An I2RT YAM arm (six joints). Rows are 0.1 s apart.
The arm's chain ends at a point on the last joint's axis. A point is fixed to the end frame.
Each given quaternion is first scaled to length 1.
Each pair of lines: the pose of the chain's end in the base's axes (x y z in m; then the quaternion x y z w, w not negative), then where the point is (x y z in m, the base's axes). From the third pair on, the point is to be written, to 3 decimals.
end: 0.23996, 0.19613, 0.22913, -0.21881, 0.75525, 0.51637, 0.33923
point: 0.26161 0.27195 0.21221
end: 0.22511, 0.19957, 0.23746, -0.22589, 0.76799, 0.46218, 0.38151
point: 0.25399 0.27195 0.21669
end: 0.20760, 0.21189, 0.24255, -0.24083, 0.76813, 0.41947, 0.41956
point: 0.242 0.282 0.220
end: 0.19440, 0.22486, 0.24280, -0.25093, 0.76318, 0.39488, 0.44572
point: 0.232 0.293 0.221
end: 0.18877, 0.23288, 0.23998, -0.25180, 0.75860, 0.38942, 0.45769
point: 0.227 0.301 0.219
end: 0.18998, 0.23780, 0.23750, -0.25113, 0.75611, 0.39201, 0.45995
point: 0.228 0.306 0.217
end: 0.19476, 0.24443, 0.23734, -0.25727, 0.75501, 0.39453, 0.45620
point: 0.232 0.313 0.217
